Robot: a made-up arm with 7 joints.
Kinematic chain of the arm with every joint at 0, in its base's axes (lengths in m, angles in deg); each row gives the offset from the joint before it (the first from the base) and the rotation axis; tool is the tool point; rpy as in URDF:
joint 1: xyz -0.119 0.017 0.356 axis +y
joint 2: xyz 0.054 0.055 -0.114 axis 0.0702 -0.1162 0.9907
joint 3: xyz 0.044 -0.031 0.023 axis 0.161 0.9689 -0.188
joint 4: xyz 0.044 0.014 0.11 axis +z
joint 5: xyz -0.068 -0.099 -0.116 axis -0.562 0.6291 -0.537
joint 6: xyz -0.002 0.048 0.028 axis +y
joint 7: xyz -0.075 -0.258 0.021 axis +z
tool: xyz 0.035 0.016 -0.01 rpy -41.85 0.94 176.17
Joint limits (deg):
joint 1: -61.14..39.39
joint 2: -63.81..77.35
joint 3: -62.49..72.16
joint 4: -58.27..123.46
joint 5: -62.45..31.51
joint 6: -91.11..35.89
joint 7: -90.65..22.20
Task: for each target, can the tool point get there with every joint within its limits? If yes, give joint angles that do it. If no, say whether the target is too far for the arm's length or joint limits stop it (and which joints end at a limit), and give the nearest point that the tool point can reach.
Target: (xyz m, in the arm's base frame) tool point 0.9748 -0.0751 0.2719
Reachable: no: too far | nearest point 0.4241 0.0010 0.3142 | short by 0.558 m
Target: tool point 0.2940 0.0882 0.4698
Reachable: yes | joints -15.94 3.54 -23.39 93.86 -38.35 -5.77 -0.18
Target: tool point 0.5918 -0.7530 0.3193
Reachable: no: too far | nearest point 0.2503 -0.3003 0.3369 | short by 0.567 m
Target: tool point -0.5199 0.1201 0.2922
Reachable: no: joint limits stop it (at a limit: joint 1, joint 2, joint 3, joint 7) | nearest point -0.4492 0.1016 0.2856 | short by 0.073 m
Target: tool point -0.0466 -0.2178 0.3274
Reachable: yes | joints -46.76 31.29 12.29 -30.30 0.53 -53.74 -42.94
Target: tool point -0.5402 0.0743 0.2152
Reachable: no: joint limits stop it (at a limit: joint 1, joint 2, joint 3, joint 7) | nearest point -0.4791 0.0155 0.2211 | short by 0.085 m
